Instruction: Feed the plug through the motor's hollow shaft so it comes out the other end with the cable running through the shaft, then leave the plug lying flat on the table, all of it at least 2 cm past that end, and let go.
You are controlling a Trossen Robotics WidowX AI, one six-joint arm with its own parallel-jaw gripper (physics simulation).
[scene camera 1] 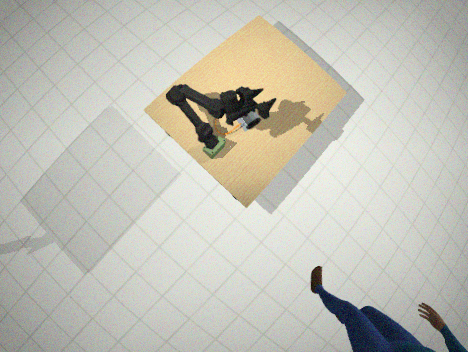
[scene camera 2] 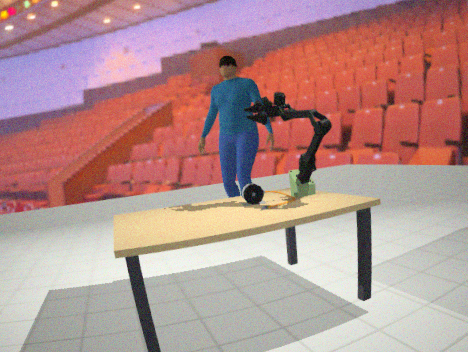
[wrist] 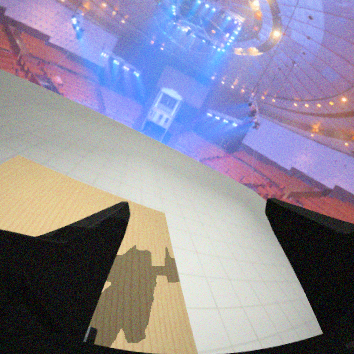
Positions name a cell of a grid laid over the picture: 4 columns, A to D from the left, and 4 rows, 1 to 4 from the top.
The gripper (scene camera 1: C2) is open, holding nothing.
The gripper also shows in the wrist view (wrist: C3).
